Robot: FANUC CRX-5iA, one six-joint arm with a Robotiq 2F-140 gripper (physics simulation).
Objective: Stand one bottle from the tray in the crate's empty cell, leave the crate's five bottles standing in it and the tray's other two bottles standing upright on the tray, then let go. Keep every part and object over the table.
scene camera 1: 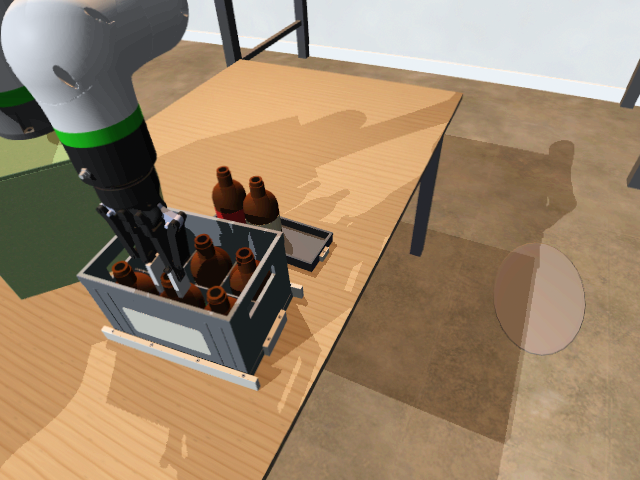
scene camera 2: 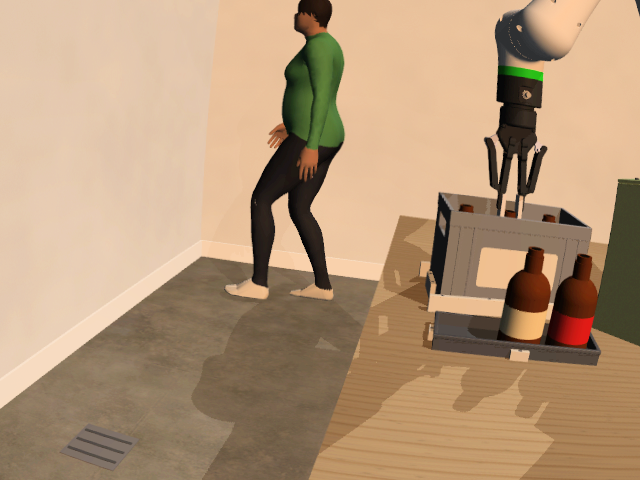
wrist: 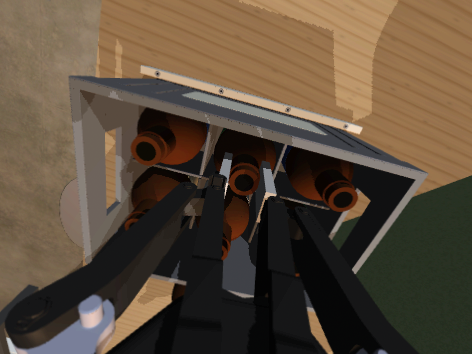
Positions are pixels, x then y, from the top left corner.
Scene:
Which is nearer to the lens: the cream-label bottle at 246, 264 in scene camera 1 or the red-label bottle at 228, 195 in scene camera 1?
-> The cream-label bottle.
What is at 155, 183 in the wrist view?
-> A cream-label bottle.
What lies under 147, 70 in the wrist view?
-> A crate rail.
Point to a red-label bottle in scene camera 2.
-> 576, 298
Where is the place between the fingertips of my gripper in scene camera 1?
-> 174, 288

